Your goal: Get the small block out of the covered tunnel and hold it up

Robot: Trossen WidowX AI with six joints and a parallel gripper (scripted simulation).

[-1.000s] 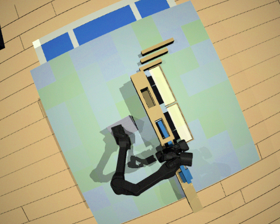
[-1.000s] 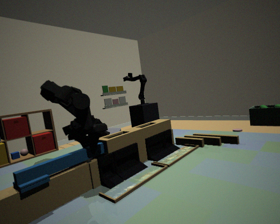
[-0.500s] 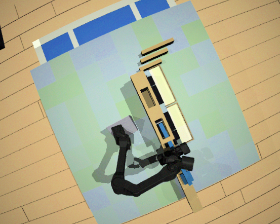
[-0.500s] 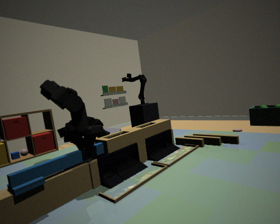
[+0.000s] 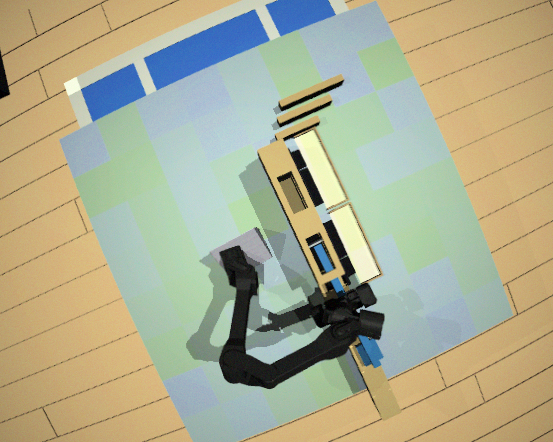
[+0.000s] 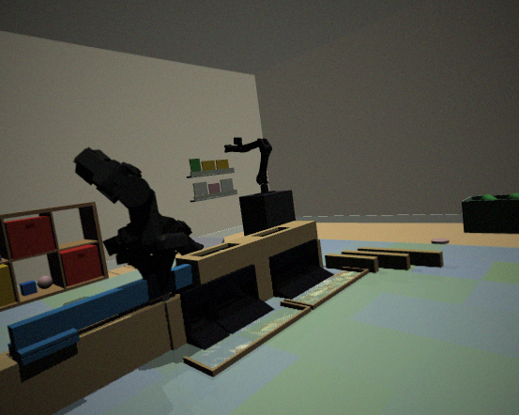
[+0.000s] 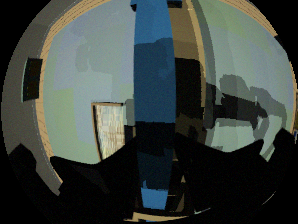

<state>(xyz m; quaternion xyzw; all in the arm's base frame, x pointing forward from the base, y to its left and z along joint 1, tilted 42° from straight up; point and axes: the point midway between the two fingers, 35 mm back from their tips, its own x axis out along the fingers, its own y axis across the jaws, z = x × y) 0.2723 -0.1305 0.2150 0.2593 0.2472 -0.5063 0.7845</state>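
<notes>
Right now the tan covered tunnel is 10 mm ahead of my gripper tip, 60 mm to the left of it and 40 mm below it.
</notes>
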